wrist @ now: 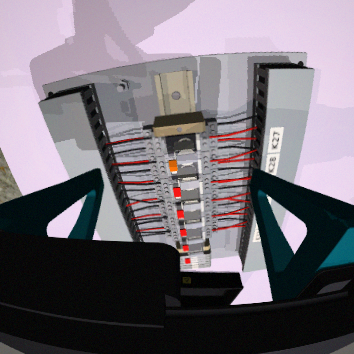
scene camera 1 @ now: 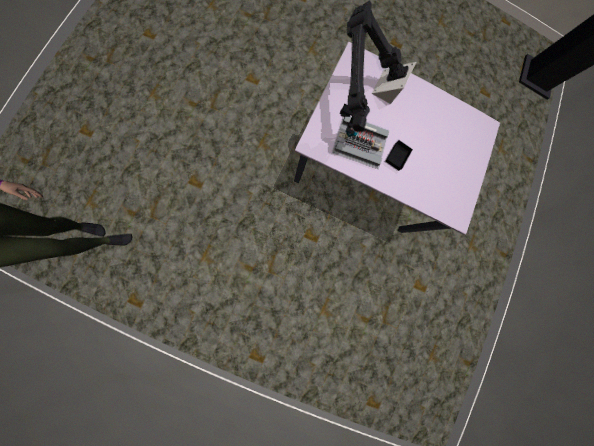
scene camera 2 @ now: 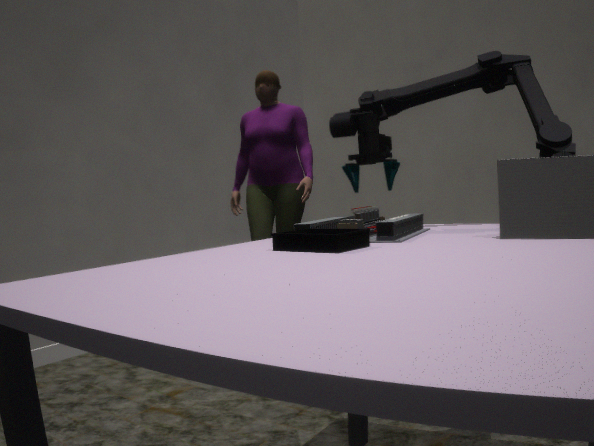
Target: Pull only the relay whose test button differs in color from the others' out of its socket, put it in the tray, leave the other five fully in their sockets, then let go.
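Where they show: gripper, between the fingertips: (wrist: 176, 176) (scene camera 1: 351, 129) (scene camera 2: 373, 191); arm's base, origin of its link: (scene camera 1: 397, 74) (scene camera 2: 562, 188).
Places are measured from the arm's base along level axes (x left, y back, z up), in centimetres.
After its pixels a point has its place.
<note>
In the wrist view six relays stand in a row of sockets on a grey panel (wrist: 135, 107) {x -14.8, y -54.4, z -9.7 cm}. The relay with an orange test button (wrist: 173, 165) {x -12.0, y -50.6, z -3.0 cm} is at the end next to the tan end bracket (wrist: 179, 124) {x -14.3, y -50.1, z -6.0 cm}. The others have red buttons, one being the neighbouring relay (wrist: 177, 192) {x -9.1, y -50.3, z -3.0 cm}. All appear seated; the far ones are small. My gripper (wrist: 176, 176) {x -13.5, y -50.5, z 0.7 cm} (scene camera 2: 373, 190) {x -13.5, y -50.5, z 0.7 cm} is open and empty, pointing down above the panel, with its fingers apart on either side of the row. The black tray (scene camera 2: 320, 242) {x 28.6, y -43.0, z -8.1 cm} (wrist: 220, 282) {x 17.6, y -42.0, z -7.7 cm} stands beside the panel, partly hidden in the wrist view.
Grey wire ducts (wrist: 282, 105) {x -16.3, y -41.2, z -5.7 cm} (wrist: 65, 130) {x -14.3, y -60.4, z -5.7 cm} flank the relay row, with red and black wires running to the sockets. The right duct carries labels such as K27 and K28. The arm's base stands on a grey mount (scene camera 2: 545, 200) {x 5.7, y -3.4, z -2.2 cm}. A person (scene camera 2: 272, 145) stands beyond the table (scene camera 2: 250, 310) {x 73.2, y -25.8, z -10.0 cm}.
</note>
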